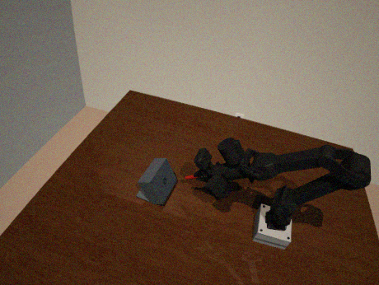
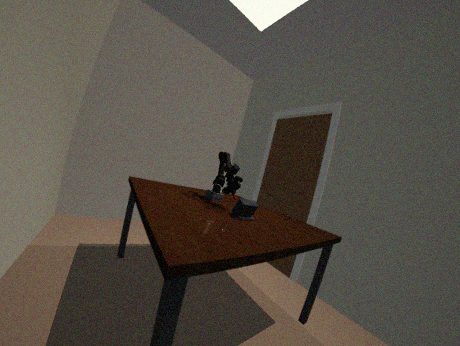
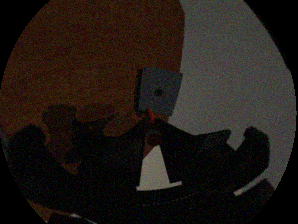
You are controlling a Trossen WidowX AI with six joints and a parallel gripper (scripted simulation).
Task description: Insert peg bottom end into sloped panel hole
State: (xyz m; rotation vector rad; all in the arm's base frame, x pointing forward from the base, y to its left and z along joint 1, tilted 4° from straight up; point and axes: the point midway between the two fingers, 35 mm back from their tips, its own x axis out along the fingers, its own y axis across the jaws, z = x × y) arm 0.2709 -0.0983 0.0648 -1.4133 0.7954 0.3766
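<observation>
Right now the grey sloped panel is 130 mm ahead of my gripper tip, 10 mm to the right of it and 60 mm below it.
</observation>
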